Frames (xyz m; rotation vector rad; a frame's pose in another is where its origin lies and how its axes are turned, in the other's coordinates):
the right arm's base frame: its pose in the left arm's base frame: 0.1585 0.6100 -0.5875 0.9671 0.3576 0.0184
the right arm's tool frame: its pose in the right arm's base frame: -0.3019 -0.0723 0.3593 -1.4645 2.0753 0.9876
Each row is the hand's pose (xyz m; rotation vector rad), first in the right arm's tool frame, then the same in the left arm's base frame.
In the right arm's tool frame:
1: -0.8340 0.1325 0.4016 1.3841 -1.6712 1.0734
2: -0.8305 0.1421 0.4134 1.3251 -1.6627 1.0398
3: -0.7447 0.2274 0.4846 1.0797 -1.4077 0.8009
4: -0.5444 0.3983 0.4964 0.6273 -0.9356 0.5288
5: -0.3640 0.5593 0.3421 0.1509 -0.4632 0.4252
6: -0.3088 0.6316 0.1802 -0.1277 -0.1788 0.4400
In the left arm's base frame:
1: 0.3443 0.4702 0.4499 1.9798 1.3831 0.8190
2: 0.3330 0.4789 0.4562 1.9336 1.3672 0.8845
3: 0.2027 0.5310 0.4610 1.4985 1.4463 1.2020
4: -0.0558 0.5149 0.4125 0.7435 1.5023 1.6969
5: -0.2681 0.3421 0.3267 0.0187 1.4648 2.1626
6: -0.3323 0.1737 0.2819 -0.3997 1.4199 2.4332

